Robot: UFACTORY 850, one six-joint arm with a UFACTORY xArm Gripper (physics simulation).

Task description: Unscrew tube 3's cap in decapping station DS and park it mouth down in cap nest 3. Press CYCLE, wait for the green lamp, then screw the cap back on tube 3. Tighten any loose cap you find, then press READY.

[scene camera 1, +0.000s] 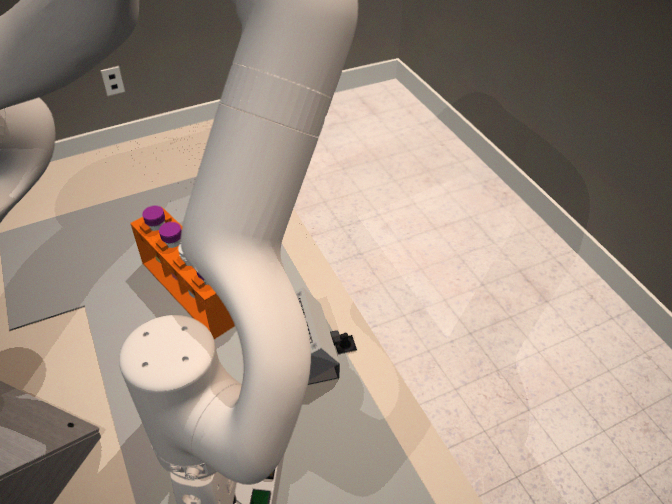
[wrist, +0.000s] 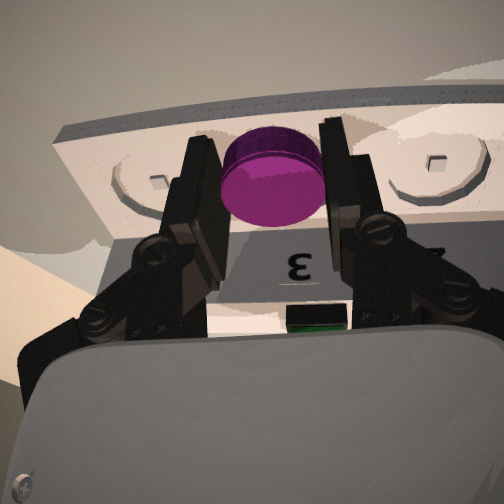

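Note:
In the wrist view my gripper [wrist: 270,150] is shut on the purple cap [wrist: 273,177], one black finger on each side of it. The cap's flat closed face points at the camera and its mouth points away, toward the cream nest plate [wrist: 280,165]. It sits at the nest marked 3 [wrist: 299,266]; I cannot tell whether it touches the plate. In the scene view the orange tube rack [scene camera 1: 181,271] shows two purple-capped tubes [scene camera 1: 153,214] [scene camera 1: 170,231] at its far end. The arm [scene camera 1: 255,244] hides the rest of the rack and the gripper.
Round empty nests lie left [wrist: 145,185] and right [wrist: 440,172] of the cap. A dark block with a green edge [wrist: 316,320] sits below the 3 mark. A grey wedge [scene camera 1: 324,367] and a small black part [scene camera 1: 343,341] stand beside the arm.

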